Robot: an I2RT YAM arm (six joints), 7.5 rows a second.
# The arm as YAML. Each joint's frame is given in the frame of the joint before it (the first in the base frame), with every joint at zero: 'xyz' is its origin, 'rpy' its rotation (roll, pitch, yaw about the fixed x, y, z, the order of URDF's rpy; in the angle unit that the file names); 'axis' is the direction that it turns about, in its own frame. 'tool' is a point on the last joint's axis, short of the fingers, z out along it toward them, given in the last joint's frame.
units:
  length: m
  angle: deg
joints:
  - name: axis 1
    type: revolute
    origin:
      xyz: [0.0, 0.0, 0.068]
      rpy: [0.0, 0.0, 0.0]
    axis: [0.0, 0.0, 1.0]
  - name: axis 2
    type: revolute
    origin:
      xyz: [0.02, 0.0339, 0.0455]
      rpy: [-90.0, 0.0, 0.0]
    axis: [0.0, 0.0, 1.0]
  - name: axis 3
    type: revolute
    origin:
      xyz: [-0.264, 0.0, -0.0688]
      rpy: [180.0, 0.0, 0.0]
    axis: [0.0, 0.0, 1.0]
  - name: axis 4
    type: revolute
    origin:
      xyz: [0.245, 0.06, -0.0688]
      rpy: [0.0, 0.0, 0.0]
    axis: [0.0, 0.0, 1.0]
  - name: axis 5
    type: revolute
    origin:
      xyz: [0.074, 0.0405, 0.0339]
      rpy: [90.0, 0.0, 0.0]
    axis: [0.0, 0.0, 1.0]
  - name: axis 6
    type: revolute
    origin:
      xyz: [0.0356, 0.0, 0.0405]
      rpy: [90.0, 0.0, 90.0]
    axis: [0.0, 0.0, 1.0]
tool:
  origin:
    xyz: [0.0, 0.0, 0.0]
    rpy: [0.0, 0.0, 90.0]
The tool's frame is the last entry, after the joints.
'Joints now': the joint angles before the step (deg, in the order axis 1, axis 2, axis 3, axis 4, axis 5, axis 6). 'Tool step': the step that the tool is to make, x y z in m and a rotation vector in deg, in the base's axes. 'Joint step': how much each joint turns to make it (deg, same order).
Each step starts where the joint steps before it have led.
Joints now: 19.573 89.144 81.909 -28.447 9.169 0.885
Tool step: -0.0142 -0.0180 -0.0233 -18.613 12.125 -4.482
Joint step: -0.858 0.464 -0.287 -14.897 11.974 -7.589
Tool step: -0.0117 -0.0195 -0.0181 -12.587 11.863 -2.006
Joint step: -1.920 0.961 -0.570 -11.628 7.128 -4.783
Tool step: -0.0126 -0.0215 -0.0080 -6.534 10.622 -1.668
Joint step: -2.923 0.313 -0.163 -10.148 2.844 -2.726
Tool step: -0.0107 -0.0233 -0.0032 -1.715 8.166 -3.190
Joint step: -4.010 0.010 -0.087 -7.766 -0.155 -0.930
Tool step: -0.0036 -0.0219 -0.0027 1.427 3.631 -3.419
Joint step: -4.467 0.013 -0.344 -2.558 -1.988 -0.990
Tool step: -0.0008 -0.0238 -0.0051 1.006 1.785 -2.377
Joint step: -4.942 -0.020 -1.084 0.672 -1.268 -2.821
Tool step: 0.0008 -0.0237 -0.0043 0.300 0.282 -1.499
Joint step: -4.827 0.052 -0.934 2.406 -0.546 -3.714
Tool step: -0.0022 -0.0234 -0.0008 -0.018 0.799 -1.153
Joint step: -4.720 -0.003 -0.212 1.235 -0.240 -3.998
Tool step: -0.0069 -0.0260 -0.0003 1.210 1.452 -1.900
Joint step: -5.489 -0.006 0.002 0.037 -1.268 -3.872
